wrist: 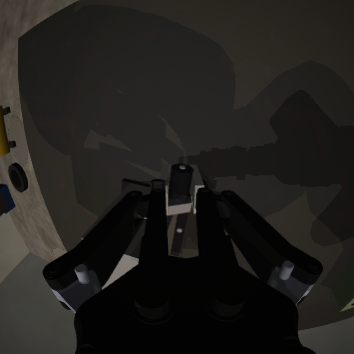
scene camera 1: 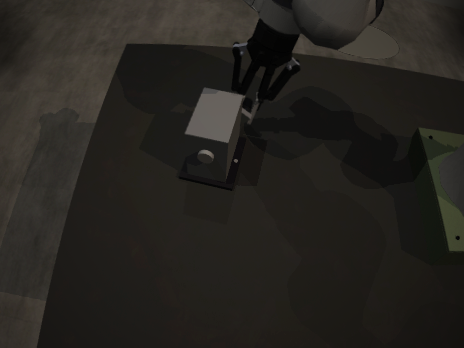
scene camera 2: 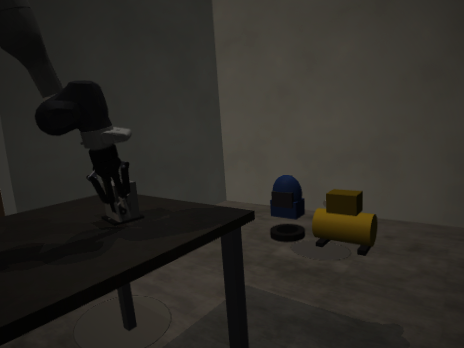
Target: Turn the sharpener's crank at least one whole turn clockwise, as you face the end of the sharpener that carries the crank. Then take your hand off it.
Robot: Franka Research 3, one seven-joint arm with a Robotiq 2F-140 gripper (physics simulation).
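Note:
The pencil sharpener, a pale box (scene camera 1: 215, 115) (scene camera 2: 132, 197) on a dark base (scene camera 1: 205, 181), stands upright on the table. A round light disc (scene camera 1: 205, 156) is on its end facing scene camera 1; the crank is at the opposite end. In the wrist view the crank's black handle (wrist: 181, 181) stands between the two finger pads, with part of the pale crank arm (wrist: 179, 207) just below it. My gripper (scene camera 1: 250, 107) (scene camera 2: 119, 207) (wrist: 178, 174) is shut on the handle, out to the side of the box in scene camera 1. The fingers hide part of the crank.
A green block (scene camera 1: 454, 240) with a grey round part is at the right of the table (scene camera 1: 150, 260) (scene camera 2: 190, 240). Beyond the table are a blue domed object (scene camera 2: 287, 192), a black ring (scene camera 2: 273, 233) and a yellow cylinder (scene camera 2: 345, 227) with a box on top.

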